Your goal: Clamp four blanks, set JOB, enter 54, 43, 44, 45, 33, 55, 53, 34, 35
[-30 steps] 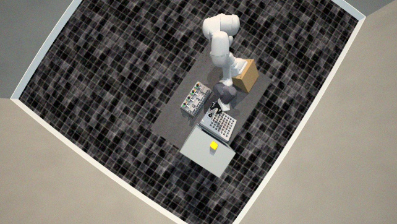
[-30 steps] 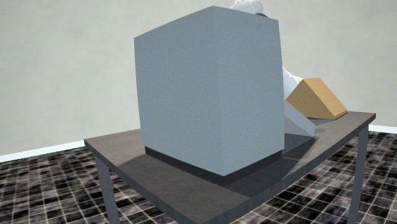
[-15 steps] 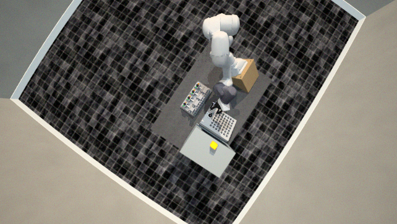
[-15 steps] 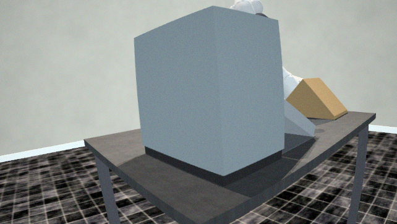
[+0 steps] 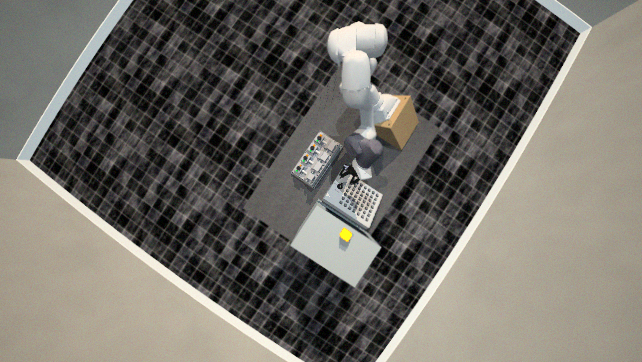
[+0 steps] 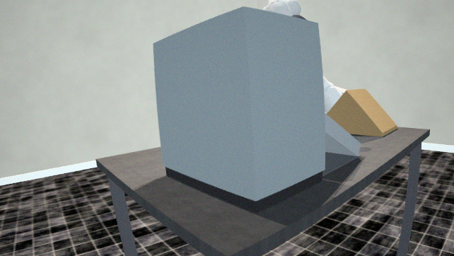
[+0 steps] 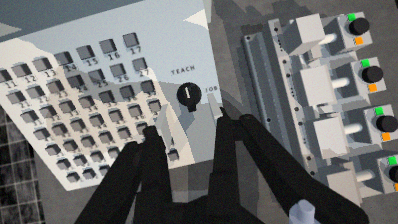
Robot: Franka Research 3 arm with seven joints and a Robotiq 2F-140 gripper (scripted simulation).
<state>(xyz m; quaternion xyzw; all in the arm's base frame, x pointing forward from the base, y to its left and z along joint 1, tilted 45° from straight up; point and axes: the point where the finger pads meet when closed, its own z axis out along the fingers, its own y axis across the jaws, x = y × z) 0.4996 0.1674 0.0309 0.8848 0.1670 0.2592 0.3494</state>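
Right now my hand is 70 mm above the black selector knob, 40 mm short of it and 10 mm to the right of it. From my hand the other things lie so: keypad: 120 mm to the left, 120 mm below, 50 mm ahead.
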